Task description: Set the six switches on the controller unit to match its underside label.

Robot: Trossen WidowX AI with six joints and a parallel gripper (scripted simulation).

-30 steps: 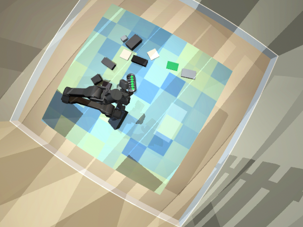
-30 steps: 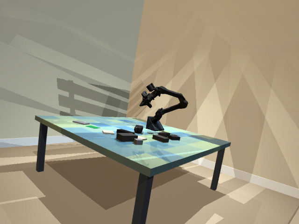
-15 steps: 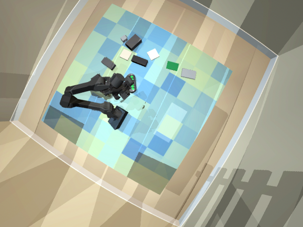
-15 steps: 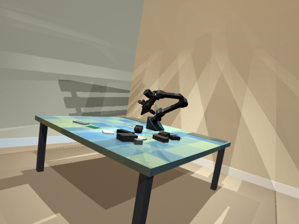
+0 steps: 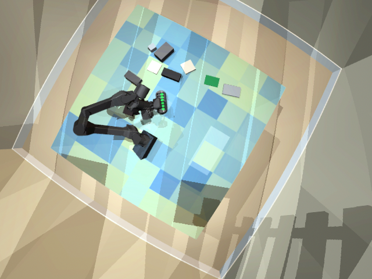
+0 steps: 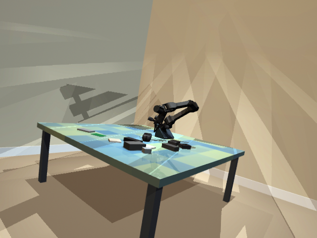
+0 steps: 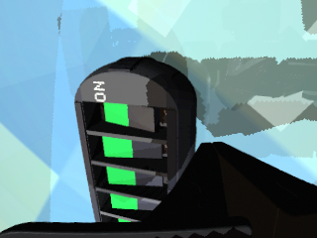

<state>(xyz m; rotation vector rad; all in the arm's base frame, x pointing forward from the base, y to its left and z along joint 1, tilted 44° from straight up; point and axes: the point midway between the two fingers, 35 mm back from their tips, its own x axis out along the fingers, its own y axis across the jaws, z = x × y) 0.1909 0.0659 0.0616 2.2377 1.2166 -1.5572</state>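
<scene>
Now: the black block 270 mm ahead of my gripper tip, 60 mm to the left of it and 50 mm below it. From my gripper tip the other things lie so: green tile: 400 mm ahead, 200 mm to the right, 60 mm below; then dark grey block: 370 mm ahead, 200 mm to the left, 50 mm below; then small grey cube: 360 mm ahead, 290 mm to the left, 50 mm below.
</scene>
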